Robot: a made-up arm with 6 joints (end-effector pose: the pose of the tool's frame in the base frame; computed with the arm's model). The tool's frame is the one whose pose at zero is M. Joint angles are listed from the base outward.
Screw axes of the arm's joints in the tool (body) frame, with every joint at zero. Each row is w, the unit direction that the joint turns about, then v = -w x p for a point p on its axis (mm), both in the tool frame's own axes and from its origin. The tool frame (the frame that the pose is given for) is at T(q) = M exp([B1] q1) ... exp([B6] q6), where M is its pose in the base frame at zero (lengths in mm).
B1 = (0, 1, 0, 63.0, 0.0, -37.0)
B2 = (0, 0, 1, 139.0, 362.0, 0.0)
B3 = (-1, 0, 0, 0.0, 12.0, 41.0)
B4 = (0, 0, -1, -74.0, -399.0, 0.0)
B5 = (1, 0, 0, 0.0, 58.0, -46.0)
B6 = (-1, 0, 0, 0.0, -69.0, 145.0)
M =
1 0 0 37.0
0 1 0 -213.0
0 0 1 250.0
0 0 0 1
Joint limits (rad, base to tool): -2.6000..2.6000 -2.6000..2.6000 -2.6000..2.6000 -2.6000..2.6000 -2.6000..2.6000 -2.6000..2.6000
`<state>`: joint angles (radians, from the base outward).
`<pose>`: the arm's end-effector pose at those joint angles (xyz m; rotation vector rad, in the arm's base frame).
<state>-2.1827 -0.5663 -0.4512 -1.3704 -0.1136 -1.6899</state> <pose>-0.0199 0.2658 -0.0993 -0.0511 -1.0665 2.1192</pose>
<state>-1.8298 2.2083 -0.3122 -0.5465 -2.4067 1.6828</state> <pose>0.1088 0.0354 -0.4537 -0.3038 1.2445 0.8381</pose>
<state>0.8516 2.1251 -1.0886 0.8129 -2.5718 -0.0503</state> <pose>-0.1835 0.2985 0.2072 -0.7806 -0.5207 2.1809</pose>
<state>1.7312 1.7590 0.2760 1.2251 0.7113 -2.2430</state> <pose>0.3103 0.2615 0.2072 -2.1537 -0.6898 1.8059</pose>
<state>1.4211 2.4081 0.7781 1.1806 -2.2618 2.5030</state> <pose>0.1620 0.3288 0.3024 2.2716 1.0439 0.2819</pose>
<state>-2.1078 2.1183 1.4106 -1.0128 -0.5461 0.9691</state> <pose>0.5129 0.0194 -0.1250 1.0027 0.1128 0.4058</pose>
